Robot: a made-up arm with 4 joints.
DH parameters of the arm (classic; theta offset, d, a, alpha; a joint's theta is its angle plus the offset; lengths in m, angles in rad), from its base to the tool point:
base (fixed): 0 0.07 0 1.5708
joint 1: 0 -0.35 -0.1 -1.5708
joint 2: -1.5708 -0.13 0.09 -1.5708
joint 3: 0 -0.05 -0.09 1.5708
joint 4: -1.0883 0 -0.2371 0
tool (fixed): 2.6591 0.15 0 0
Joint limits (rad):
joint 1: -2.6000..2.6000
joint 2: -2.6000..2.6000
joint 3: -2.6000..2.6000
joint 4: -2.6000..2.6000
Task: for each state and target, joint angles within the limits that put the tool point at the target. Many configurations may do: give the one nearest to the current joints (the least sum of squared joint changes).
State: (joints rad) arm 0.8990 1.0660 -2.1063 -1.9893
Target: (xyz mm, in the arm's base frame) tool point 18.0 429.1 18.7
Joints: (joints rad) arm 0.9764 0.0097 -1.7530 -1.5307
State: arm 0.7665 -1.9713 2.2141 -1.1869
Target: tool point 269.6 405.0 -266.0
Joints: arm 1.7016 -2.4747 2.3742 -0.7783
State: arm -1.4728 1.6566 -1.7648 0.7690
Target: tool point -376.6 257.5 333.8
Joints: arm -1.6760 1.8848 -1.2879 1.0885
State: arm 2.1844 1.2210 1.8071 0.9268
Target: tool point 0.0 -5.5 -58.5
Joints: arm 2.6000 0.6295 1.8246 1.6787
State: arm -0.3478 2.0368 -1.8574 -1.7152
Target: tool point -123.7 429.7 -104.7
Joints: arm 0.5230 1.6516 -1.9509 -1.4369
